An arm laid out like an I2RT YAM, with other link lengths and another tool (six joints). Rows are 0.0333 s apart.
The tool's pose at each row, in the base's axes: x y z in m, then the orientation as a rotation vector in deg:
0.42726, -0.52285, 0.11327, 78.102, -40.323, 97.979
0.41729, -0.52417, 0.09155, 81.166, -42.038, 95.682
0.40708, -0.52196, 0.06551, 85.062, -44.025, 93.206
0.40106, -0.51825, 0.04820, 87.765, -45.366, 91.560
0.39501, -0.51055, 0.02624, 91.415, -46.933, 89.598
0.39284, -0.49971, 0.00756, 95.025, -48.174, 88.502
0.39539, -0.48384, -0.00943, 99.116, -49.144, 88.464
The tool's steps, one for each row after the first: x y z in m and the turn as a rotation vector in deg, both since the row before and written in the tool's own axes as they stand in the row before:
-0.02049, 0.00784, -0.00956, -0.157, -3.334, -0.337
-0.02453, 0.00587, -0.01228, 0.190, -4.046, -0.152
-0.01652, 0.00204, -0.00851, 0.233, -2.771, -0.027
-0.02110, -0.00035, -0.01152, 0.599, -3.564, 0.038
-0.01813, -0.00514, -0.01077, 1.218, -3.121, 0.405
-0.01666, -0.01179, -0.01142, 2.230, -2.948, 0.915

